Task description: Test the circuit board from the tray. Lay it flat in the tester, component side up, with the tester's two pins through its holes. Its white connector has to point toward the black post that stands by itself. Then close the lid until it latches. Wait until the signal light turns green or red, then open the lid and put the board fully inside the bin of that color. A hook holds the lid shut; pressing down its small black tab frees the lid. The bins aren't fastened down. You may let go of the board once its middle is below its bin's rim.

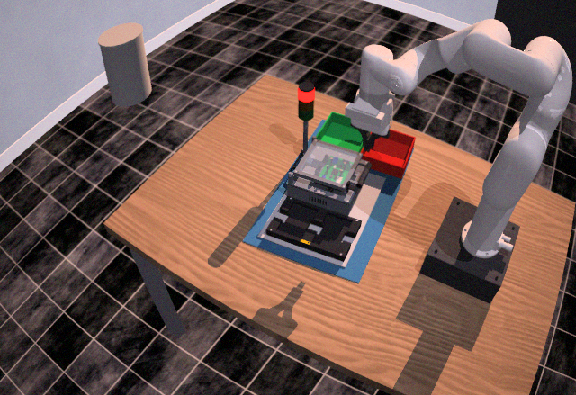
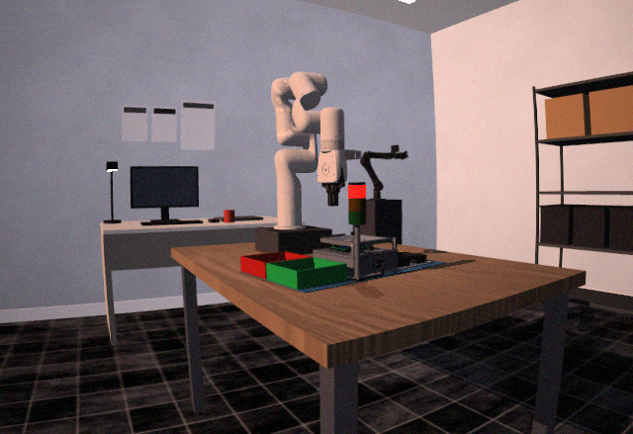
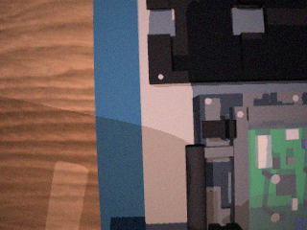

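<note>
Now: the black block 12 cm below my hand, 6 cm to the left of it and 2 cm ahead of it. The rest, counted from my hand: red bin (20 cm to the right, 19 cm below); then clear lid (12 cm below, 9 cm ahead, 1 cm to the left); then green circuit board (14 cm below, 8 cm ahead, 1 cm to the left).
</note>
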